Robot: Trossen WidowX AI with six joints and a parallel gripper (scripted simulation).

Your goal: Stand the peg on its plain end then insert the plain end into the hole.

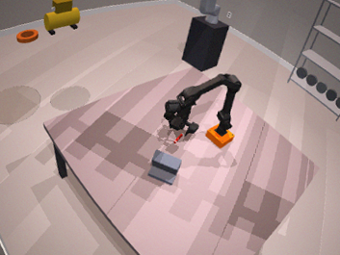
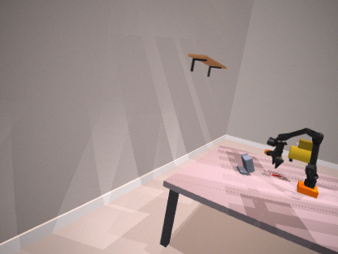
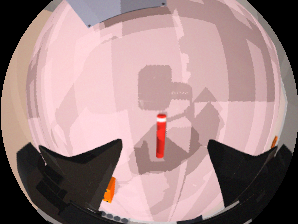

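Right now my gripper tip is 70 mm above the red peg and 10 mm past it. Round my gripper tip: grey sloped panel (200 mm ahead, 120 mm to the left).
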